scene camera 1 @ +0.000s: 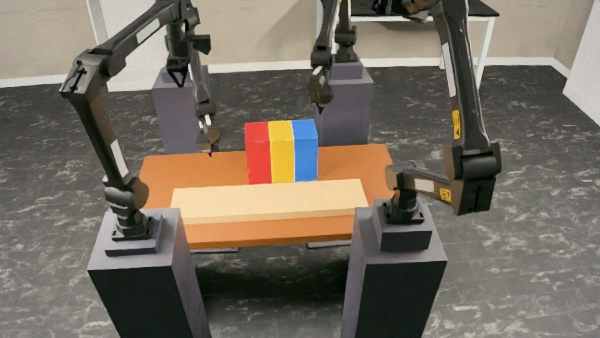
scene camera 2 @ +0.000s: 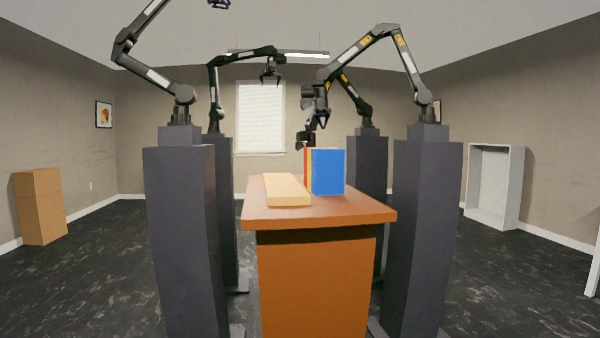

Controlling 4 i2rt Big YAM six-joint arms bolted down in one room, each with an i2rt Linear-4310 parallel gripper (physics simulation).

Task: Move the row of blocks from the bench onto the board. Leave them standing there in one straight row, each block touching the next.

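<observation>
A red block (scene camera 1: 258,160), a yellow block (scene camera 1: 282,157) and a blue block (scene camera 1: 305,155) (scene camera 2: 328,171) stand upright on the orange bench (scene camera 1: 350,162) (scene camera 2: 320,218), side by side and touching. The cream board (scene camera 1: 270,199) (scene camera 2: 286,190) lies in front of them in scene camera 1. There, the back left arm's gripper (scene camera 1: 210,150) hangs low, left of the red block; the back right arm's gripper (scene camera 1: 320,107) hangs above and right of the blue block. Whether these two are open cannot be told. The front left arm's gripper (scene camera 1: 180,82) (scene camera 2: 270,82) is open, high up and empty.
In scene camera 2 the near left arm's gripper (scene camera 2: 219,5) is high at the top edge. Four grey pedestals (scene camera 1: 400,300) (scene camera 2: 175,225) stand around the bench. A dark table (scene camera 1: 480,8) is at the back. Cardboard boxes (scene camera 2: 41,205) and a white shelf (scene camera 2: 514,187) stand by the walls.
</observation>
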